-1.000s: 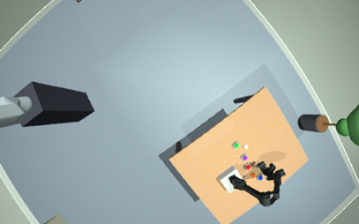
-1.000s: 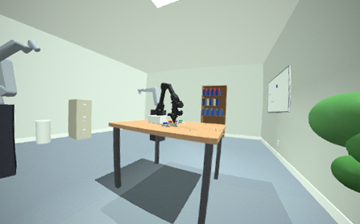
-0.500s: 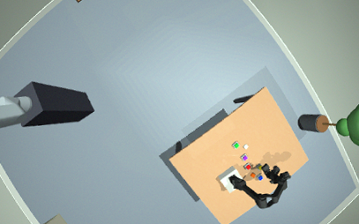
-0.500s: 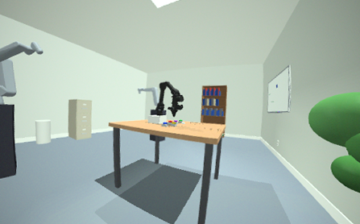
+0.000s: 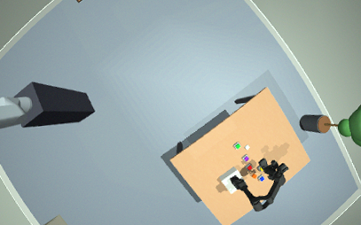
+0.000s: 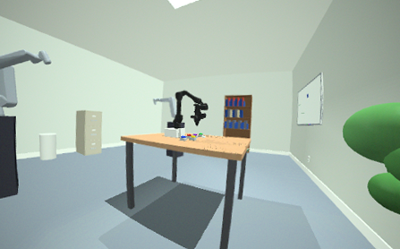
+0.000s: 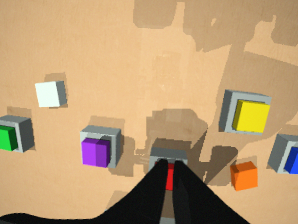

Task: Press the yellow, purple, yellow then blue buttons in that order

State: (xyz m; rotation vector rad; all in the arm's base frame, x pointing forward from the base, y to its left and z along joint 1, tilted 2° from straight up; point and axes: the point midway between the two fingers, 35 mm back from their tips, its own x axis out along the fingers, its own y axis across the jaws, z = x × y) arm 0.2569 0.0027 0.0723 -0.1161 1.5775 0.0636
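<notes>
Right now the purple button is 7 cm behind my gripper tip, 8 cm to the left of it and 10 cm below it. Round my gripper tip: red button: 8 cm behind, 2 cm to the right, 10 cm below; orange block: 7 cm behind, 13 cm to the right, 12 cm below; yellow button: 2 cm ahead, 9 cm to the right, 10 cm below.
</notes>
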